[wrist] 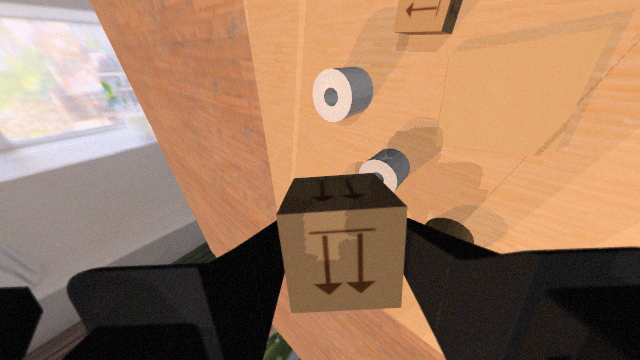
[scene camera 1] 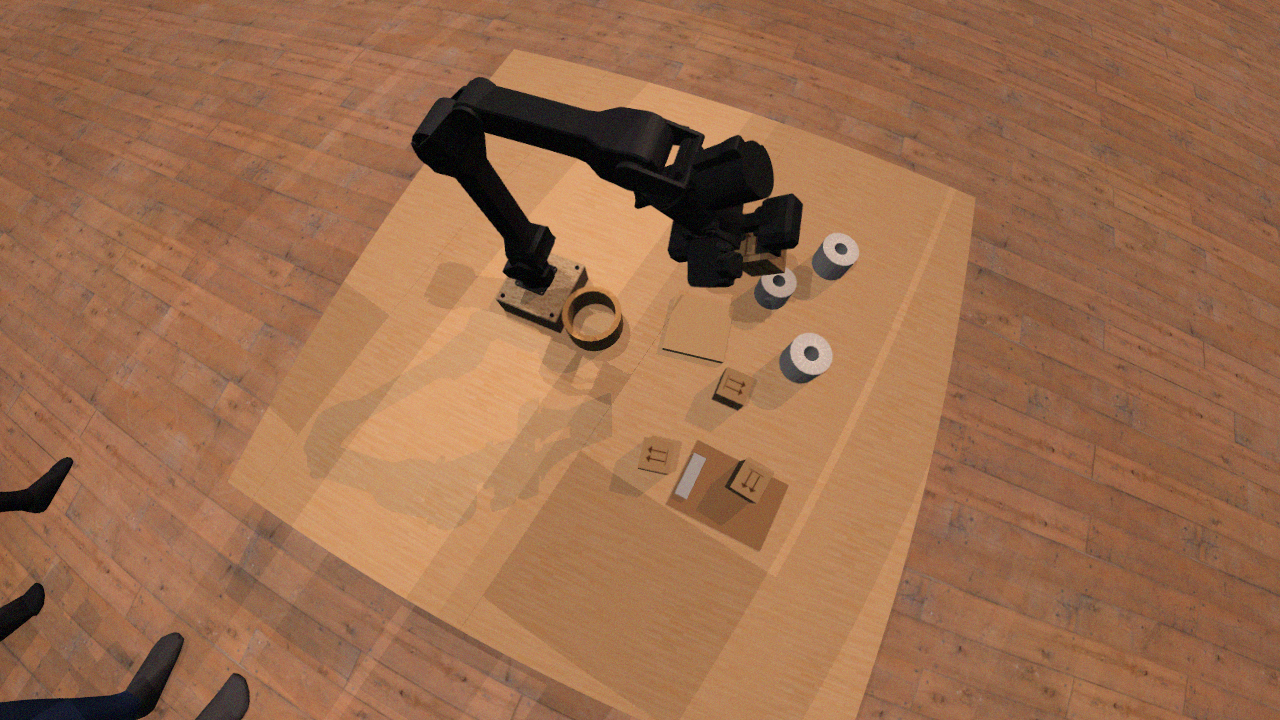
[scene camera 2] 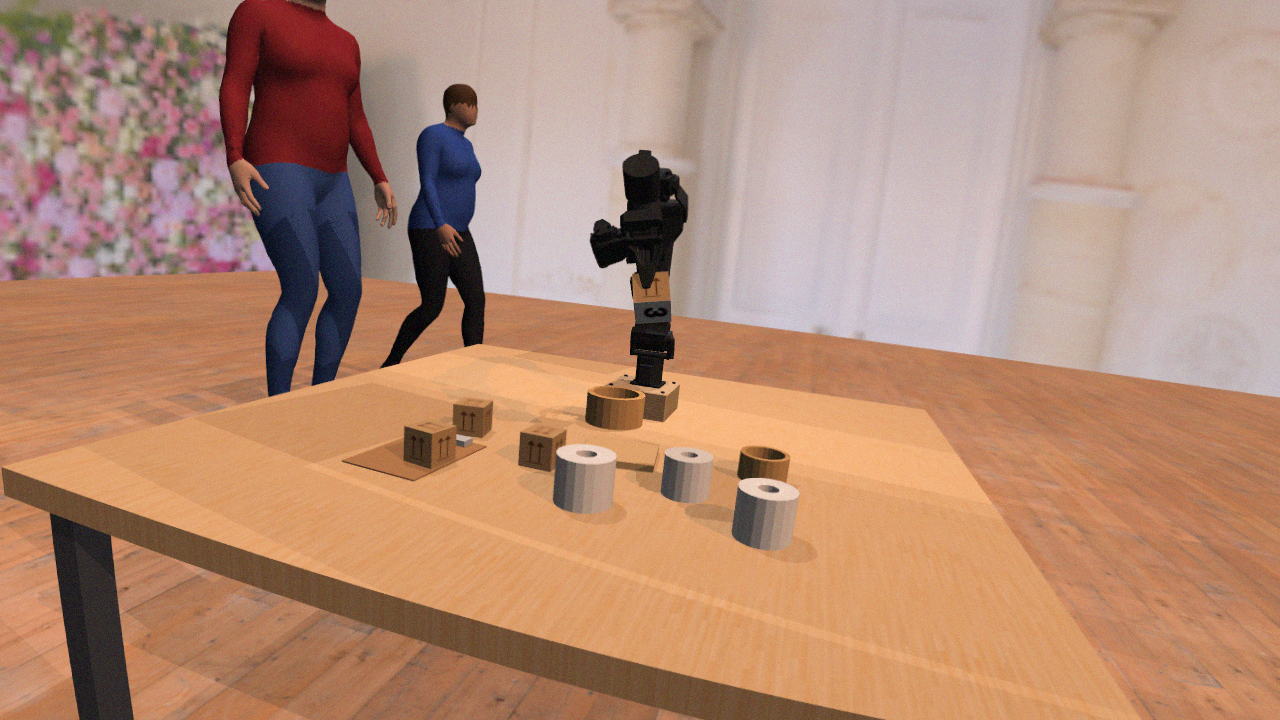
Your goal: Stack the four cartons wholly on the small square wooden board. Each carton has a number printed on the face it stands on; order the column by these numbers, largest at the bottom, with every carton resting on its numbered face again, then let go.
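Where they show: gripper, fingertip midpoint: (wrist: 337, 220) (scene camera 1: 761, 255) (scene camera 2: 648, 300); arm's base at its link origin: (scene camera 1: 536, 276) (scene camera 2: 648, 383).
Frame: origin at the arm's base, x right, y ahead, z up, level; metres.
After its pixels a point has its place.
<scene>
My gripper (scene camera 1: 756, 243) {x -0.080, y 0.380, z 0.211 m} (wrist: 337, 220) {x -0.080, y 0.380, z 0.211 m} is shut on a brown carton (scene camera 1: 763, 257) {x -0.056, y 0.382, z 0.244 m} (scene camera 2: 651, 288) {x -0.088, y 0.399, z 0.230 m} (wrist: 345, 272) {x -0.081, y 0.359, z 0.234 m}, held high above the table beyond the board. The carton is tilted; its grey face with the number 3 faces scene camera 2. The square wooden board (scene camera 1: 693, 333) {x -0.028, y 0.324, z -0.045 m} (scene camera 2: 631, 454) {x -0.069, y 0.344, z -0.045 m} (wrist: 520, 95) {x -0.036, y 0.314, z -0.045 m} bears no carton. A second carton (scene camera 1: 733, 389) {x 0.058, y 0.431, z -0.003 m} (scene camera 2: 540, 448) {x 0.043, y 0.459, z -0.023 m} (wrist: 422, 17) {x 0.036, y 0.428, z -0.003 m} stands close beside the board. A third carton (scene camera 1: 657, 455) {x 0.219, y 0.352, z -0.003 m} (scene camera 2: 472, 418) {x 0.206, y 0.375, z -0.024 m} stands beside the brown mat. A fourth carton (scene camera 1: 750, 480) {x 0.196, y 0.514, z -0.001 m} (scene camera 2: 429, 445) {x 0.179, y 0.547, z -0.019 m} stands on that mat. Their numbered faces are hidden.
Three white rolls (scene camera 1: 836, 257) {x -0.276, y 0.531, z 0.009 m} (scene camera 1: 776, 289) {x -0.159, y 0.440, z 0.003 m} (scene camera 1: 805, 359) {x -0.042, y 0.532, z 0.012 m} stand right of the board in scene camera 1. A wooden ring (scene camera 1: 593, 342) {x 0.077, y 0.162, z -0.005 m} (scene camera 2: 614, 411) {x 0.013, y 0.190, z -0.021 m} stands by the arm base; a smaller ring (scene camera 2: 763, 466) {x -0.281, y 0.348, z -0.025 m} is behind the rolls. The brown mat (scene camera 1: 716, 516) {x 0.274, y 0.492, z -0.055 m} (scene camera 2: 380, 459) {x 0.258, y 0.553, z -0.055 m} bears a pale strip (scene camera 1: 689, 476) {x 0.228, y 0.419, z -0.045 m}.
</scene>
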